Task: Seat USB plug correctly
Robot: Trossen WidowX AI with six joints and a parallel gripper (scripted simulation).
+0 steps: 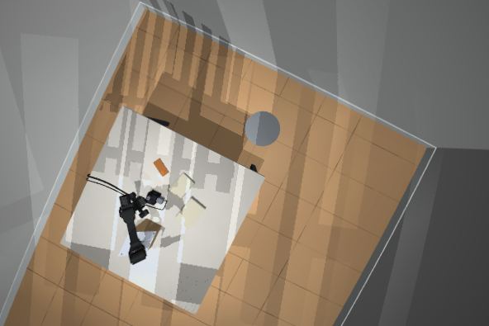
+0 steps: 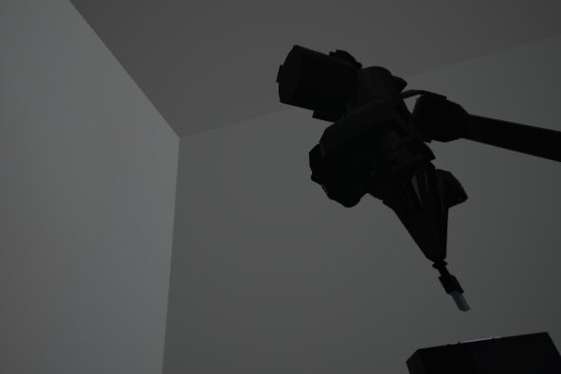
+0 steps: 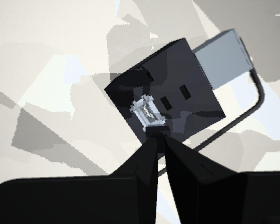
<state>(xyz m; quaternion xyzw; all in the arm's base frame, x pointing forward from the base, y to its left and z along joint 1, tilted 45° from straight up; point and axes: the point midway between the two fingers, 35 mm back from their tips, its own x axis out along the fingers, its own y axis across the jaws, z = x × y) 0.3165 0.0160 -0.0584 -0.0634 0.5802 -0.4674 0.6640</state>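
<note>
The USB plug lies 20 mm below my gripper tip. Round my gripper tip: orange block: 240 mm ahead, 130 mm below, 20 mm to the left.
</note>
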